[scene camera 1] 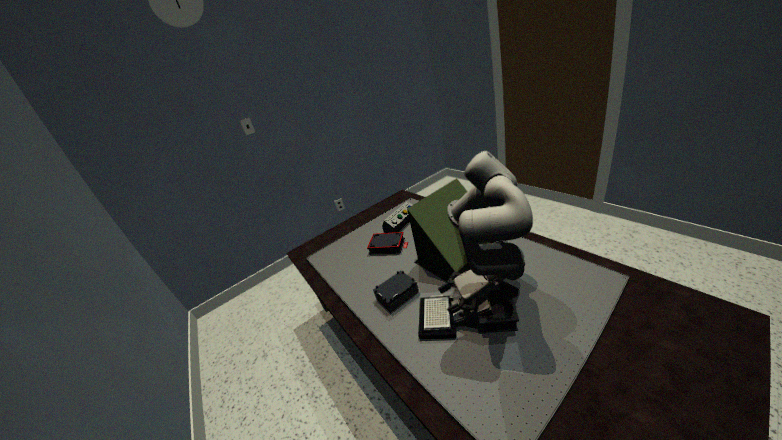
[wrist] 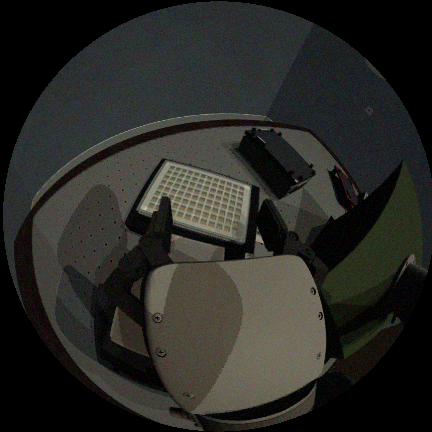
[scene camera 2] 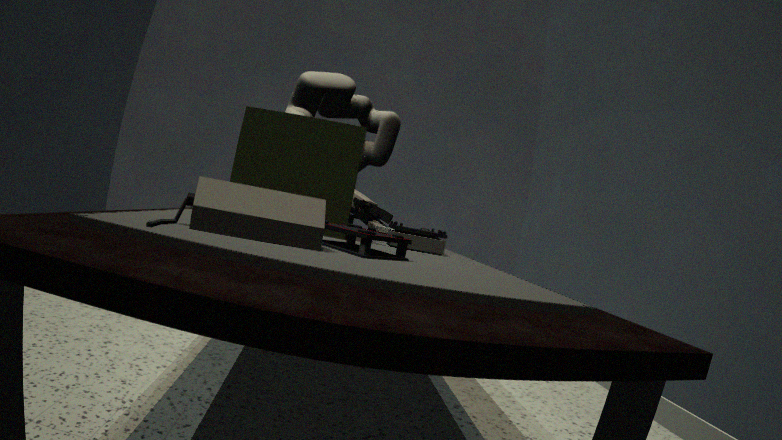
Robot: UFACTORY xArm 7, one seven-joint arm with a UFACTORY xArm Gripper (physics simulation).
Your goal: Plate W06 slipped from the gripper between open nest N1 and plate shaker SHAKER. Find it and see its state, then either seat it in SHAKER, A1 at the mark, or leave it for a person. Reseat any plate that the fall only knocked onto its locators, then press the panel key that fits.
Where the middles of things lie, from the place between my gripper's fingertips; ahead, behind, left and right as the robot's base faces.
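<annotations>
Black shaker station (scene camera 2: 422, 240): my hand 8 cm short of it, 19 cm to the left of it, 3 cm above it.
</annotations>
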